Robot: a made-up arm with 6 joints.
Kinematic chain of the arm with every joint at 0, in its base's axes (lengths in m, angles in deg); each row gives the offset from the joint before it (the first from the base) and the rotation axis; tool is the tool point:
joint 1: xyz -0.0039 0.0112 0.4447 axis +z
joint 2: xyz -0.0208 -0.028 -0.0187 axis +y
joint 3: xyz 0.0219 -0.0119 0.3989 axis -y
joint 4: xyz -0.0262 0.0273 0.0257 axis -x
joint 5: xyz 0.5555 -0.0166 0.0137 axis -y
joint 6: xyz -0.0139 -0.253 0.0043 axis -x
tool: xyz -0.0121 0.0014 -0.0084
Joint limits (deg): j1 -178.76..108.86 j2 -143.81..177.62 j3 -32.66..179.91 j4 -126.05..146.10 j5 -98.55..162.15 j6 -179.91..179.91
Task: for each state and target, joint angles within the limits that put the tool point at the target. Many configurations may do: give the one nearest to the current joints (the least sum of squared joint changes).
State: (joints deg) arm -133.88 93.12 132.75 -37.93 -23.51 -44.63
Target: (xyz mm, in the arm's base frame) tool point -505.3 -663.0 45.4
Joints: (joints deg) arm -112.27 120.61 119.73 -47.01 -22.17 -44.36
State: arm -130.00 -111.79 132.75 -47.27 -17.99 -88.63
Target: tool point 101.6 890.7 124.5
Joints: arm -111.43 -95.26 132.51 -42.50 -17.41 -88.57
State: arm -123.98 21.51 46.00 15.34 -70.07 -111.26
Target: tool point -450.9 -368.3 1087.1
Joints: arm -112.37 8.36 28.47 6.09 -66.56 -109.95
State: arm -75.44 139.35 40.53 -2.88 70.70 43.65
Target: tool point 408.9 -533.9 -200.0
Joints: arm -28.05 115.00 54.31 5.00 70.28 43.28
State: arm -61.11 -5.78 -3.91 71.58 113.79 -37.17
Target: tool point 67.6 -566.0 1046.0
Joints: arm -70.84 0.98 -3.59 67.54 114.01 -37.01
